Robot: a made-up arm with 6 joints. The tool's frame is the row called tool.
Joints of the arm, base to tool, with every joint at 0 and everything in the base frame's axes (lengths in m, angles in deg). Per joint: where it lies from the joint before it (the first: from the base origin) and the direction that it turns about. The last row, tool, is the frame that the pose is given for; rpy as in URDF.
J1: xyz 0 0 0.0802 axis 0 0 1
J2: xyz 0 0 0 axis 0.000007 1 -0.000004
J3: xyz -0.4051 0 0.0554 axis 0.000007 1 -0.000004
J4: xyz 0.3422 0 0.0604 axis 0.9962 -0.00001 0.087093
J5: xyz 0 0 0 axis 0.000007 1 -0.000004
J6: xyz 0.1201 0 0.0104 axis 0.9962 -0.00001 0.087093
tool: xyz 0 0 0 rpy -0.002 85.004 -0.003
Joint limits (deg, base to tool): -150..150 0..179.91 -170..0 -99.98..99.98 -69.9..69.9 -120..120
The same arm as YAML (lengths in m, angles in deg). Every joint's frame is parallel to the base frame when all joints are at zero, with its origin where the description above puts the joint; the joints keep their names.
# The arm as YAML. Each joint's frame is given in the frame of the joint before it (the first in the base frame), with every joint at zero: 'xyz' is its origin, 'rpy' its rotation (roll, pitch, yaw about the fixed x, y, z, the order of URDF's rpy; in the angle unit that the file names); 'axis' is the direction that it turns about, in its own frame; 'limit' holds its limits. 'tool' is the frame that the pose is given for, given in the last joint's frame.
units:
  length: m
  angle: deg
joints:
  - name: J1
    type: revolute
    origin:
      xyz: [0.0, 0.0, 0.0802]
      rpy: [0.0, 0.0, 0.0]
    axis: "+z"
    limit:
      lower: -150.0
      upper: 150.0
  - name: J2
    type: revolute
    origin:
      xyz: [0.0, 0.0, 0.0]
      rpy: [0.0, 0.0, 0.0]
    axis: "+y"
    limit:
      lower: 0.0
      upper: 179.91
  - name: J3
    type: revolute
    origin:
      xyz: [-0.4051, 0.0, 0.0554]
      rpy: [0.0, 0.0, 0.0]
    axis: "+y"
    limit:
      lower: -170.0
      upper: 0.0
  - name: J4
    type: revolute
    origin:
      xyz: [0.3422, 0.0, 0.0604]
      rpy: [0.0, 0.0, 0.0]
    axis: [0.9962, 0.0, 0.0871]
    limit:
      lower: -99.98
      upper: 99.98
  - name: J5
    type: revolute
    origin:
      xyz: [0.0, 0.0, 0.0]
      rpy: [0.0, 0.0, 0.0]
    axis: "+y"
    limit:
      lower: -69.9
      upper: 69.9
  - name: J6
    type: revolute
    origin:
      xyz: [0.1201, 0.0, 0.0104]
      rpy: [0.0, 0.0, 0.0]
    axis: [0.9962, 0.0, 0.0871]
    limit:
      lower: -120.0
      upper: 120.0
tool:
  origin:
    xyz: [0.0, 0.0, 0.0]
    rpy: [0.0, 85.0, 0.0]

